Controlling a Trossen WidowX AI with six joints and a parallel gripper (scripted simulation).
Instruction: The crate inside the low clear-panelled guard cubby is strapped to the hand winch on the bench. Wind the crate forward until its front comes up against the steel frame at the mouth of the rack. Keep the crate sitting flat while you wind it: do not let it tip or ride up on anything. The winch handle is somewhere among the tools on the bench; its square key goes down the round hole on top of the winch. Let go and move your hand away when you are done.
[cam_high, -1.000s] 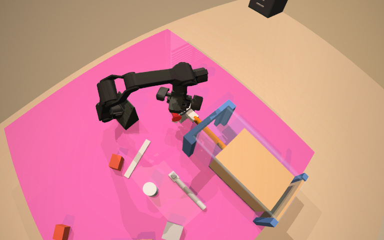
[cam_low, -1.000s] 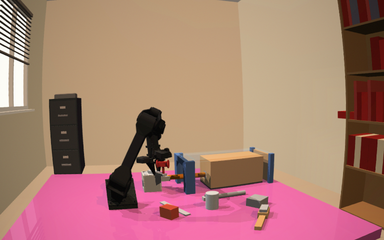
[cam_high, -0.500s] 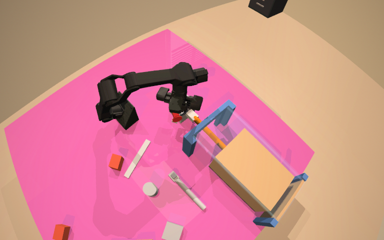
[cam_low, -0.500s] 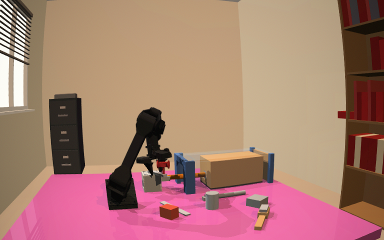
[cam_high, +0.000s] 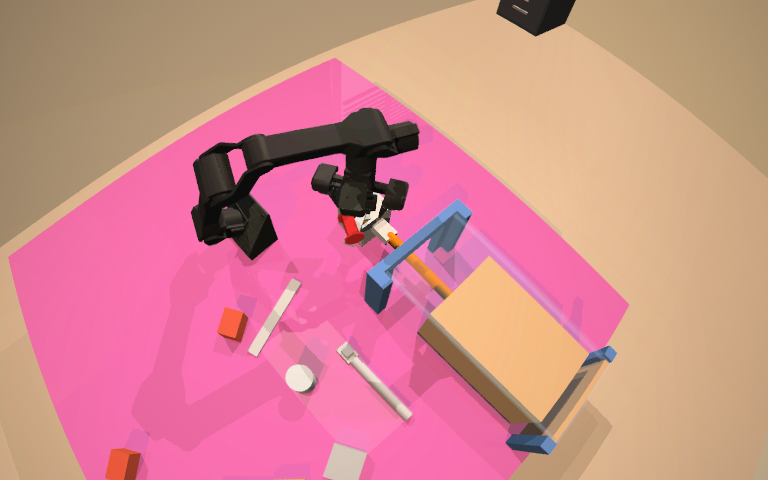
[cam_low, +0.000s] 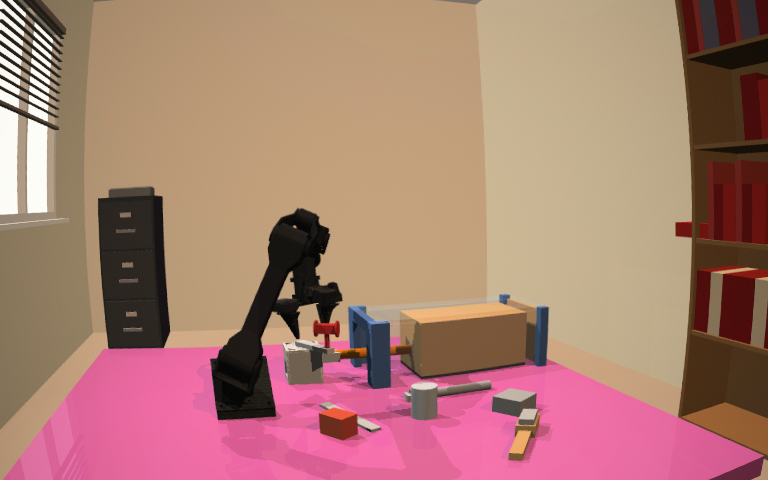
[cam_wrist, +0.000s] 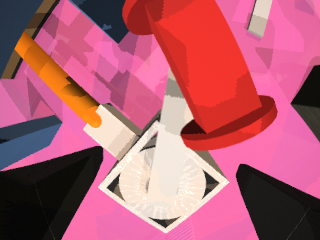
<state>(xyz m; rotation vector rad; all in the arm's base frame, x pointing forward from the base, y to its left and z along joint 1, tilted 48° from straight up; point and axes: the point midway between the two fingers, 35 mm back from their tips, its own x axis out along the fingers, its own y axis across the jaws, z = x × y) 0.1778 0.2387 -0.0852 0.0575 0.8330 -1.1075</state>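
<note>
Right now my gripper tip is 30 mm short of the red knob, 50 mm to the left of it and 10 mm below it. From my gripper tip the other things lie so: blue steel frame (140 mm ahead, 40 mm to the left, 20 mm below); winch (40 mm behind, 30 mm to the left, 90 mm below); winch handle (10 mm ahead, 20 mm to the right, 20 mm below).
</note>
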